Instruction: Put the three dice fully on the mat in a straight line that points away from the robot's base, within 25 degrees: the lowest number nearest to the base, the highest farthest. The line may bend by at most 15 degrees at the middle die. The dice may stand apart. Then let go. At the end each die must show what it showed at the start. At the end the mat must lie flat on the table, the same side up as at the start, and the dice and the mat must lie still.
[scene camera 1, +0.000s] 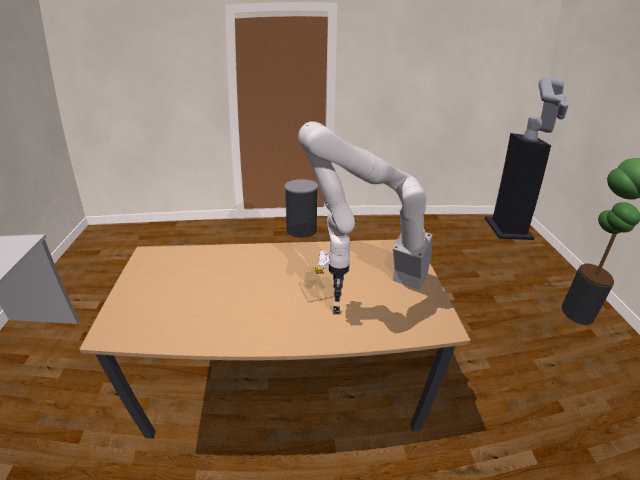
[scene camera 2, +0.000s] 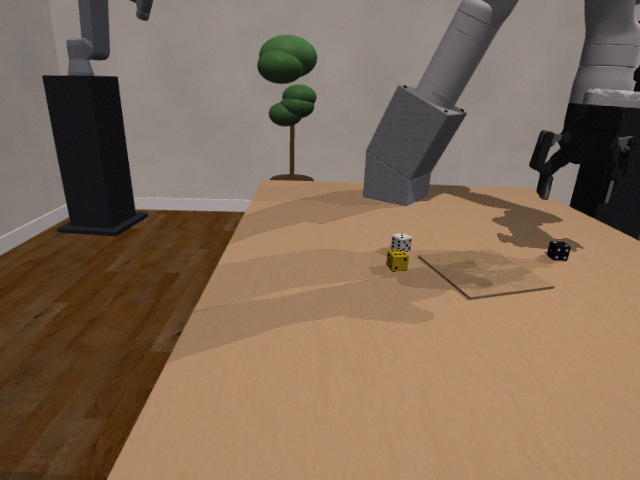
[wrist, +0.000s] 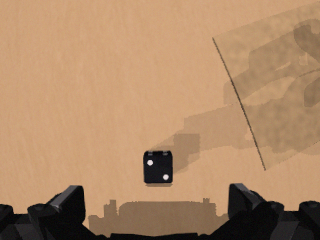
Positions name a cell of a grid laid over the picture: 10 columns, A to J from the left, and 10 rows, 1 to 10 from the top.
The gripper (wrist: E9) is 16 cm from the lens. A black die (wrist: E7): 22 cm from the lens.
